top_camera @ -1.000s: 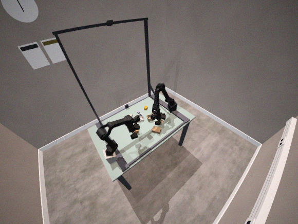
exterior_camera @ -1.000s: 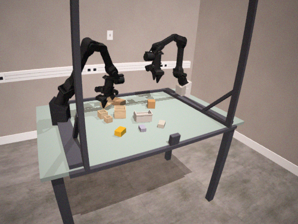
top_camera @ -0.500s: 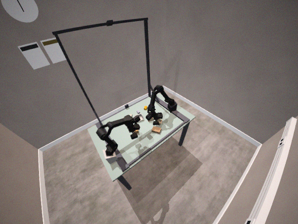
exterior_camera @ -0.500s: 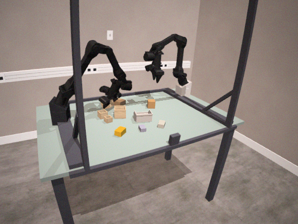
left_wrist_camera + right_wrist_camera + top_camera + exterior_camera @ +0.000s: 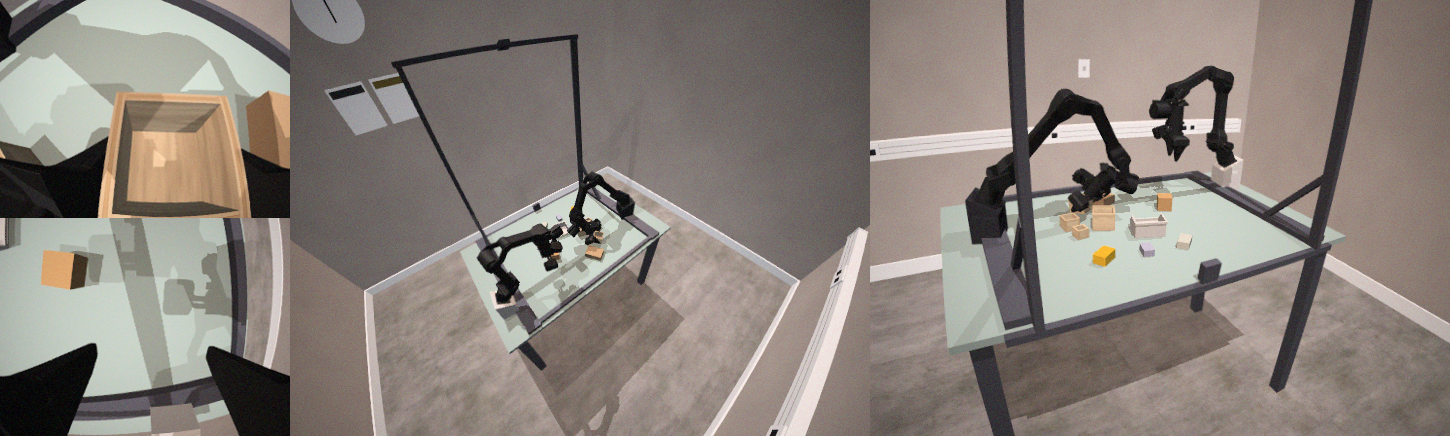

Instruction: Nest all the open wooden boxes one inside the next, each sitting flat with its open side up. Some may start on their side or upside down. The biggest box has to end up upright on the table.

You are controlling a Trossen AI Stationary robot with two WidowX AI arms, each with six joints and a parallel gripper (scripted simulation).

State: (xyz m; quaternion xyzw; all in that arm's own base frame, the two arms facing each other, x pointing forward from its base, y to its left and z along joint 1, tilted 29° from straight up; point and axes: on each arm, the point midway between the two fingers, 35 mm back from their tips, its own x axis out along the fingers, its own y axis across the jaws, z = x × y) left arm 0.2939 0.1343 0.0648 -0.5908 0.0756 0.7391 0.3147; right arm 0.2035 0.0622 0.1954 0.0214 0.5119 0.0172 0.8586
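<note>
Right now my left hand is 60 mm short of the flat brown box, 90 mm to the left of it and 20 mm above it. The rest, counted from my left hand: cream block (350 mm behind, 160 mm to the right, 30 mm below); orange cube (100 mm behind, 280 mm to the right, 10 mm below); purple block (340 mm behind, 40 mm to the right, 30 mm below).
</note>
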